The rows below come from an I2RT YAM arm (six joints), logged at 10 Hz.
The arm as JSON. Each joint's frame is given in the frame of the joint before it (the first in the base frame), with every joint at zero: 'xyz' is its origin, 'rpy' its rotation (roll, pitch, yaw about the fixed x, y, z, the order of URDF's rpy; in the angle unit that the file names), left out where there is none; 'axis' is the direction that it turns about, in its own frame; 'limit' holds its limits. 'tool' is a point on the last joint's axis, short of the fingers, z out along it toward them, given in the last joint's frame.
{
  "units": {
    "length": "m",
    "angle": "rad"
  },
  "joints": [
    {
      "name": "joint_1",
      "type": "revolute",
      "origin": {
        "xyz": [
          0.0,
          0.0,
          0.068
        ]
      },
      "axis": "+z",
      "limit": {
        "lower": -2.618,
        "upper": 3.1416
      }
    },
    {
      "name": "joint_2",
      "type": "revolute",
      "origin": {
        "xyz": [
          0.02,
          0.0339,
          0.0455
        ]
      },
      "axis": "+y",
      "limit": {
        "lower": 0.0,
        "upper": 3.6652
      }
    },
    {
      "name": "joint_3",
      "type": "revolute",
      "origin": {
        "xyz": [
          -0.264,
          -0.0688,
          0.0
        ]
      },
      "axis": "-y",
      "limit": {
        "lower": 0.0,
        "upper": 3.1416
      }
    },
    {
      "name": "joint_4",
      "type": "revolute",
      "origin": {
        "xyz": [
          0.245,
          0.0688,
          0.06
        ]
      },
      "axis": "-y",
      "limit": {
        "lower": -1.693,
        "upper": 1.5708
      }
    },
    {
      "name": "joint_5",
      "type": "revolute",
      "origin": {
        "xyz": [
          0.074,
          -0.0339,
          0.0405
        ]
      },
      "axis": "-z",
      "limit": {
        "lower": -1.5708,
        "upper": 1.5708
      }
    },
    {
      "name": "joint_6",
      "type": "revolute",
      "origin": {
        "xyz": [
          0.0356,
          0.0,
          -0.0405
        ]
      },
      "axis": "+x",
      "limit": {
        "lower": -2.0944,
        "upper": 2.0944
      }
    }
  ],
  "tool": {
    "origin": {
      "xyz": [
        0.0,
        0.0,
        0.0
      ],
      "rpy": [
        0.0,
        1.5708,
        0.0
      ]
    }
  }
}
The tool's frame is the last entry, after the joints.
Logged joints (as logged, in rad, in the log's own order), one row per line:
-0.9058, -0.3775, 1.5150, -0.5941, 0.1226, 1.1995
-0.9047, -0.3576, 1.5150, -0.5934, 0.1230, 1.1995
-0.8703, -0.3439, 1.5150, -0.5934, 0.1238, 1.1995
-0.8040, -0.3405, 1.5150, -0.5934, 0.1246, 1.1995
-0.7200, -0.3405, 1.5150, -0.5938, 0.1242, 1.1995
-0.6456, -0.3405, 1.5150, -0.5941, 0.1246, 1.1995
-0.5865, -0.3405, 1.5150, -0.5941, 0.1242, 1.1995
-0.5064, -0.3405, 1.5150, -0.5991, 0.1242, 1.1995
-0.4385, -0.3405, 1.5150, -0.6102, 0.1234, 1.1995
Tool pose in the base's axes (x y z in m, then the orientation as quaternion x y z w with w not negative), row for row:
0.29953, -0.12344, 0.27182, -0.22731, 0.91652, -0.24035, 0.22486
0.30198, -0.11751, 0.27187, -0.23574, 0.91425, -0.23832, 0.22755
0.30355, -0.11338, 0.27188, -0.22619, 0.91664, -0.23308, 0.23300
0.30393, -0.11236, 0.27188, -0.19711, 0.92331, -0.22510, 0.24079
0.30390, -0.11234, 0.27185, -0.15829, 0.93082, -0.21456, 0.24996
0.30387, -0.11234, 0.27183, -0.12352, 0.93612, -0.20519, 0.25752
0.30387, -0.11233, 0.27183, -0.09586, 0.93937, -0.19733, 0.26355
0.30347, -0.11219, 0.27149, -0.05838, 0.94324, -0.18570, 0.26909
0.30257, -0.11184, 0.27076, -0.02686, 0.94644, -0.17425, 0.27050
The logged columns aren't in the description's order. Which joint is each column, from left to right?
Columns, left to right: joint_6, joint_1, joint_2, joint_4, joint_5, joint_3.
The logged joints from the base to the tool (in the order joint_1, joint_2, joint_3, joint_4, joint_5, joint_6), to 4 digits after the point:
-0.3775, 1.5150, 1.1995, -0.5941, 0.1226, -0.9058
-0.3576, 1.5150, 1.1995, -0.5934, 0.1230, -0.9047
-0.3439, 1.5150, 1.1995, -0.5934, 0.1238, -0.8703
-0.3405, 1.5150, 1.1995, -0.5934, 0.1246, -0.8040
-0.3405, 1.5150, 1.1995, -0.5938, 0.1242, -0.7200
-0.3405, 1.5150, 1.1995, -0.5941, 0.1246, -0.6456
-0.3405, 1.5150, 1.1995, -0.5941, 0.1242, -0.5865
-0.3405, 1.5150, 1.1995, -0.5991, 0.1242, -0.5064
-0.3405, 1.5150, 1.1995, -0.6102, 0.1234, -0.4385

